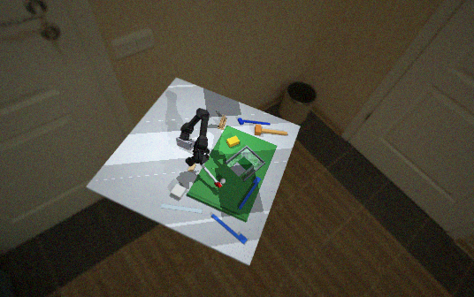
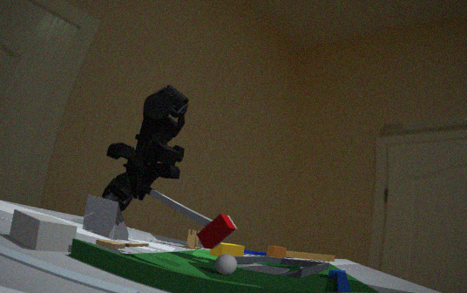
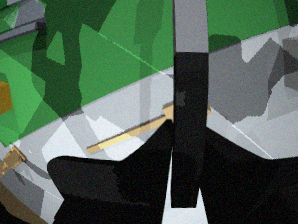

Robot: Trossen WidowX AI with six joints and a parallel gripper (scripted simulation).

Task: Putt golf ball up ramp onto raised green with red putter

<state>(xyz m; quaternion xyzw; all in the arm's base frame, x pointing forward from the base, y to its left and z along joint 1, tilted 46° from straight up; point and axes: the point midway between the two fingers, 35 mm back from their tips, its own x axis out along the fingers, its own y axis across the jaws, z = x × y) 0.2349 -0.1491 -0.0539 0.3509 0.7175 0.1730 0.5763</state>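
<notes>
The red putter lies 11 cm ahead of my gripper tip and 3 cm to the right of it. The rest, counted from my gripper tip: white golf ball (22 cm ahead, 10 cm below); then green mat (25 cm ahead, 16 cm to the left, 12 cm below); then white block (24 cm to the right, 10 cm below, 2 cm behind).
</notes>
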